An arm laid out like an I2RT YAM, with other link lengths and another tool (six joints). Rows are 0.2 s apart.
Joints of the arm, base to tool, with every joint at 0 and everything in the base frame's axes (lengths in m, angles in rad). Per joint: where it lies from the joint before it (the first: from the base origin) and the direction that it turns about. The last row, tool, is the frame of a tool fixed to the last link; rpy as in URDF.
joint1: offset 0 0 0.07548 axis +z
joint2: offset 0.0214 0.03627 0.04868 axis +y
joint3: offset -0.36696 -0.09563 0 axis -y
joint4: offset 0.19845 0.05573 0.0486 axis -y
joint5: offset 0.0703 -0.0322 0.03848 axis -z
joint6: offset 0.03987 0 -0.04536 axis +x
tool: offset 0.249 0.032 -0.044 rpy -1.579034 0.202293 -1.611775
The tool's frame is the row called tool.
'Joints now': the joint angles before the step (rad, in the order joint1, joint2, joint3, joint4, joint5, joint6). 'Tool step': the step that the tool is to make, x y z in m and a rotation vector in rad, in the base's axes. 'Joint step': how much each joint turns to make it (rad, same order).
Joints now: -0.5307 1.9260 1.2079 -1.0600 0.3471 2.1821
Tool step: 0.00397 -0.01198 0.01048 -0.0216 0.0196 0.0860
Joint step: 0.0001 -0.0051 0.0378 -0.0184 0.0447 -0.0844
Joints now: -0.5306 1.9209 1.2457 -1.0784 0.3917 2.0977
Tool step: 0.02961 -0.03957 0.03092 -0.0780 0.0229 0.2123
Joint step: 0.0003 0.0035 0.1349 -0.0157 0.1051 -0.2221
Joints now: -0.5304 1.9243 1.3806 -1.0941 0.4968 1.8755
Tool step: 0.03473 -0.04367 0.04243 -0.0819 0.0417 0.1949
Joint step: -0.0083 0.0320 0.2151 -0.0541 0.0927 -0.2372
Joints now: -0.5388 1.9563 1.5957 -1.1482 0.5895 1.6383
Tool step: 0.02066 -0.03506 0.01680 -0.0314 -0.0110 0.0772
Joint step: -0.0488 0.0364 0.1232 0.0253 0.0057 -0.1538
